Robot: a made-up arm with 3 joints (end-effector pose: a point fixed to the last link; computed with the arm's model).
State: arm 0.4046 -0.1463 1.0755
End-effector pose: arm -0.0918 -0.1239 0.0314 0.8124 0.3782 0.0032 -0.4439
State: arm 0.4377 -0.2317 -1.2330
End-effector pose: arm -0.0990 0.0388 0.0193 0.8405 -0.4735 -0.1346 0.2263
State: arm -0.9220 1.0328 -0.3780
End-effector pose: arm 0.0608 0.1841 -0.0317 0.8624 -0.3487 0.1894 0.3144
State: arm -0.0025 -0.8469 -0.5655
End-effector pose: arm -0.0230 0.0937 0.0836 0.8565 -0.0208 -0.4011 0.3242
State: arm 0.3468 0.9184 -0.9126
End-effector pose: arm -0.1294 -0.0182 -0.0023 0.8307 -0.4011 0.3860 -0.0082
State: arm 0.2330 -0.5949 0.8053
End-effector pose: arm 0.0012 -0.0524 0.0551 0.9022 0.4082 -0.0598 -0.1259
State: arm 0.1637 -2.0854 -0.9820
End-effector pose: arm -0.1387 0.0887 0.1139 0.4054 0.0083 -0.8503 0.3356
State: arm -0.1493 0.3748 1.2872
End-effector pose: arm -0.0053 -0.0810 -0.0169 0.7982 0.3187 0.1825 -0.4775
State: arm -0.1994 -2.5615 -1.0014
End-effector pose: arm -0.1267 0.0795 0.0970 0.1436 0.2724 -0.9066 0.2886
